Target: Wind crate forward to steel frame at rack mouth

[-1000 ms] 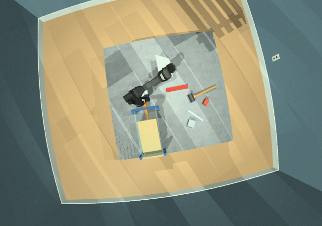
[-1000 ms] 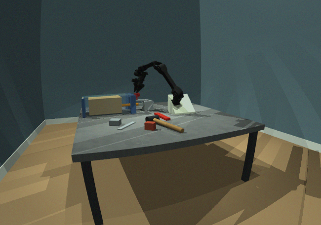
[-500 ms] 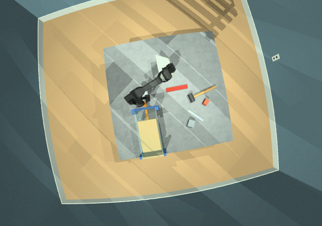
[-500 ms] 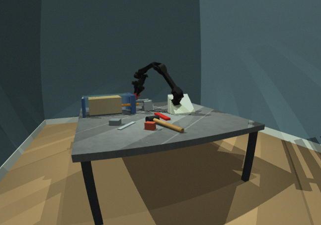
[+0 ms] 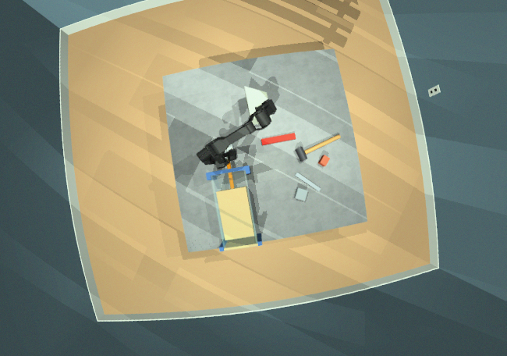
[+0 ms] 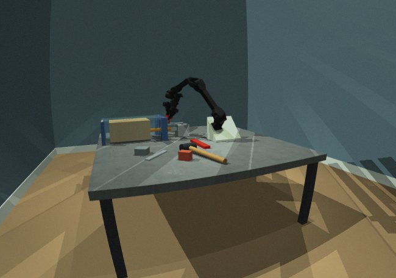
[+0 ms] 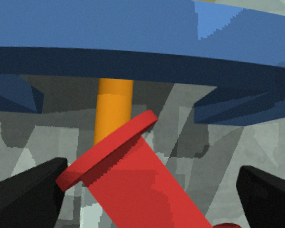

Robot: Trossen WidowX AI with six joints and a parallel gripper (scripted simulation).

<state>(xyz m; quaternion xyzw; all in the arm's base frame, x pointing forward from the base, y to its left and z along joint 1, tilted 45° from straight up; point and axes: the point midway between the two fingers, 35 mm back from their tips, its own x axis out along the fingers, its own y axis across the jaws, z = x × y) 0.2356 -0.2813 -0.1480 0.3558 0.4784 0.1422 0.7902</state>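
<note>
My gripper tip is now 1 cm past the red spool-shaped handle grip. The rest, counted from my gripper tip: clear-panelled cubby: 29 cm ahead, 2 cm below, 1 cm to the right; then winch handle: 5 cm behind, 3 cm below, 2 cm to the left; then grey winch: 12 cm behind, 10 cm below, 3 cm to the left.
</note>
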